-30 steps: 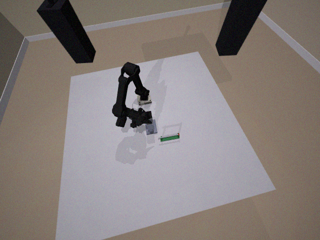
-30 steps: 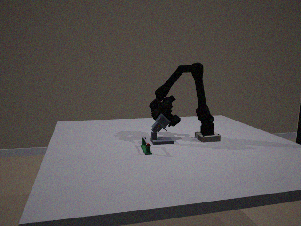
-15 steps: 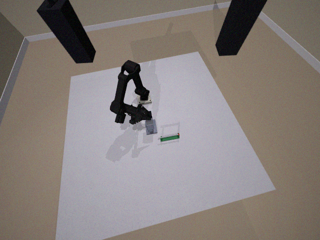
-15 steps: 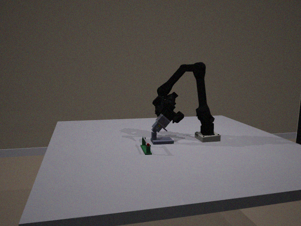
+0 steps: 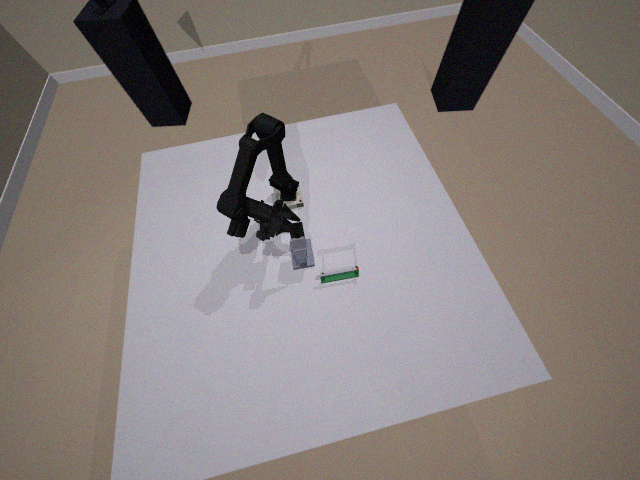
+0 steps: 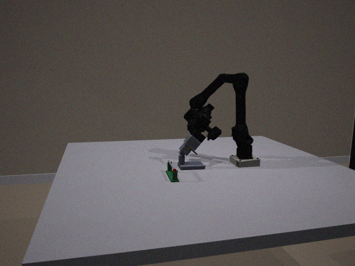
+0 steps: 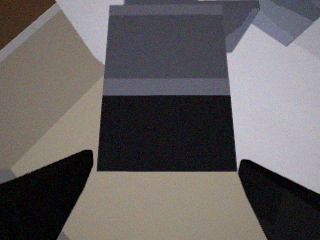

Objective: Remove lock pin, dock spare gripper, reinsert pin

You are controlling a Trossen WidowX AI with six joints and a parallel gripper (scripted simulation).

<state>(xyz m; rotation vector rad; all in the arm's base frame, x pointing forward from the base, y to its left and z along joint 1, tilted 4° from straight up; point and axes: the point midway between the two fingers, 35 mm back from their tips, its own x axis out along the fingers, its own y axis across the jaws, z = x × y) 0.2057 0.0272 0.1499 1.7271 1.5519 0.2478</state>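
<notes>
Right now my gripper tip is 4 cm short of the spare gripper, 4 cm above it and 1 cm to the left of it. Also, from my gripper tip: green cradle: 13 cm to the left, 13 cm below, 13 cm ahead; grey mount: 10 cm below, 6 cm ahead.
</notes>
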